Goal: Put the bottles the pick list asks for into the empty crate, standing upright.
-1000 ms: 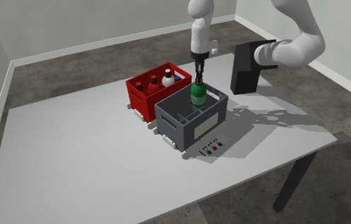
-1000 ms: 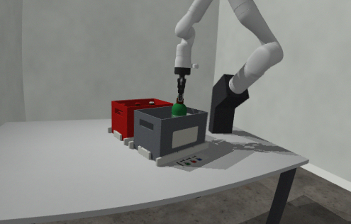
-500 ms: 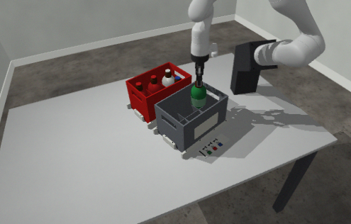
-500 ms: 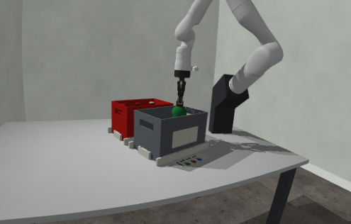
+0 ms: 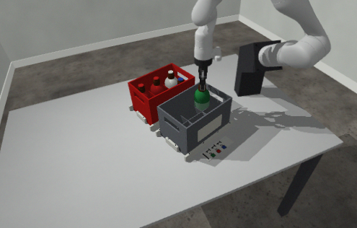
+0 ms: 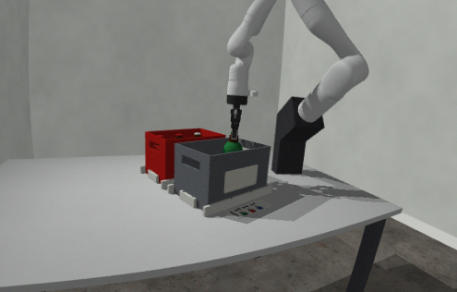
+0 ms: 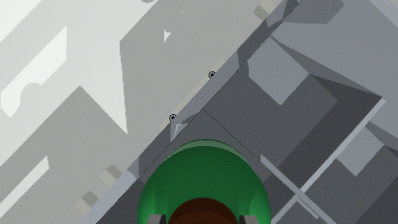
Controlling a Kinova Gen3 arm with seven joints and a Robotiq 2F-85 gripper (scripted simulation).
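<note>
The green-label bottle lies 7 cm below my hand. The rest, counted from my hand: red crate: 15 cm to the right, 15 cm ahead, 12 cm below; grey crate: 12 cm below, 7 cm to the left, 7 cm ahead; blue-label bottle: 13 cm to the right, 11 cm below, 6 cm ahead.
</note>
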